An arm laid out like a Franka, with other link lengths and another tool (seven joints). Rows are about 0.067 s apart.
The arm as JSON. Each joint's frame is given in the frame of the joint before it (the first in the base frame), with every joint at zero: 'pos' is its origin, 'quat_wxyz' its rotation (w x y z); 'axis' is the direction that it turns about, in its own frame. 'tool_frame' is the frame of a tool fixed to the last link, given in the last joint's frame.
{
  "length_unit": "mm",
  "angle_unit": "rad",
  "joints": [
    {
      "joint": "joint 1",
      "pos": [
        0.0,
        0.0,
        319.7
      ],
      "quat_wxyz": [
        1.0,
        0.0,
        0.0,
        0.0
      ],
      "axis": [
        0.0,
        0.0,
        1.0
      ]
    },
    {
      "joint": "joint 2",
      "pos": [
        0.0,
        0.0,
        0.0
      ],
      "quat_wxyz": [
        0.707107,
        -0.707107,
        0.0,
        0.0
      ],
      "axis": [
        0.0,
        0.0,
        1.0
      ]
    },
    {
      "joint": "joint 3",
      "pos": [
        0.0,
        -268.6,
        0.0
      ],
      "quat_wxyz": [
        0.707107,
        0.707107,
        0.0,
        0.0
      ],
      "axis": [
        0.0,
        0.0,
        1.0
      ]
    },
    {
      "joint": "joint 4",
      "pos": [
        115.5,
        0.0,
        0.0
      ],
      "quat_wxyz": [
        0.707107,
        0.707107,
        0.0,
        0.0
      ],
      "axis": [
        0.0,
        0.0,
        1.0
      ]
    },
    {
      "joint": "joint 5",
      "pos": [
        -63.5,
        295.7,
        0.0
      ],
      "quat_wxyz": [
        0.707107,
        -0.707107,
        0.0,
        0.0
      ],
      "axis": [
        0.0,
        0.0,
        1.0
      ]
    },
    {
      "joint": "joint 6",
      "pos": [
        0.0,
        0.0,
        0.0
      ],
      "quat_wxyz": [
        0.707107,
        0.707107,
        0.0,
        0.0
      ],
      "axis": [
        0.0,
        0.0,
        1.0
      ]
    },
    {
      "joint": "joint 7",
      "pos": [
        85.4,
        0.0,
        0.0
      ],
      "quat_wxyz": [
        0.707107,
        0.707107,
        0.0,
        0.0
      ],
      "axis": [
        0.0,
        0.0,
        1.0
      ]
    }
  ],
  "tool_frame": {
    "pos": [
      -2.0,
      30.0,
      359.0
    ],
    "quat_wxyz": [
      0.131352,
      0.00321,
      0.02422,
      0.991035
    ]
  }
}
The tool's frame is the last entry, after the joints.
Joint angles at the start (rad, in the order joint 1, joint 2, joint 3, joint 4, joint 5, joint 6, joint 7):
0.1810 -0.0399 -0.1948 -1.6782 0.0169 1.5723 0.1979
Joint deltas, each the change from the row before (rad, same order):
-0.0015 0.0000 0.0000 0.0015 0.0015 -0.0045 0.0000
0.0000 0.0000 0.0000 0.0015 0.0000 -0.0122 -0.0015
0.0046 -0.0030 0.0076 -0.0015 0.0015 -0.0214 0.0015
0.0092 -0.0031 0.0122 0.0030 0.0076 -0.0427 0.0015
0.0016 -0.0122 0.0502 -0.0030 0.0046 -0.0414 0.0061
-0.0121 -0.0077 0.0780 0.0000 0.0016 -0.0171 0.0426
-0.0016 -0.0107 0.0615 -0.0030 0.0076 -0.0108 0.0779
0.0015 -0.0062 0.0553 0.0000 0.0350 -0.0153 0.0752
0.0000 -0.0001 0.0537 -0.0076 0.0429 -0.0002 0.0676
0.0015 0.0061 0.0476 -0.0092 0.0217 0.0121 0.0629
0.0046 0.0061 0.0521 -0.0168 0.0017 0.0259 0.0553
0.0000 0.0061 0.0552 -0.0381 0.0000 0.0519 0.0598
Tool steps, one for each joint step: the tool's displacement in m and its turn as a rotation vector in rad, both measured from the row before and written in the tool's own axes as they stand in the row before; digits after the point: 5 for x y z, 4 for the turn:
0.00121 -0.00007 -0.00018 -0.0018 0.0029 0.0013
0.00389 0.00027 0.00035 -0.0007 0.0106 -0.0020
0.00749 0.00657 0.00063 -0.0020 0.0196 -0.0117
0.01342 0.01297 0.00036 -0.0075 0.0358 -0.0221
0.01415 0.02418 -0.00159 0.0020 0.0318 -0.0473
0.00567 0.02796 -0.00243 0.0135 0.0109 -0.0225
0.00659 0.02747 -0.00281 0.0074 0.0061 0.0183
0.01043 0.03530 -0.00131 -0.0182 0.0150 0.0140
0.00987 0.03625 0.00358 -0.0252 0.0179 0.0090
0.00610 0.02672 0.00651 -0.0068 0.0119 0.0138
0.00378 0.02249 0.00893 0.0124 0.0012 0.0038
0.00125 0.02185 0.01473 0.0112 -0.0041 0.0131

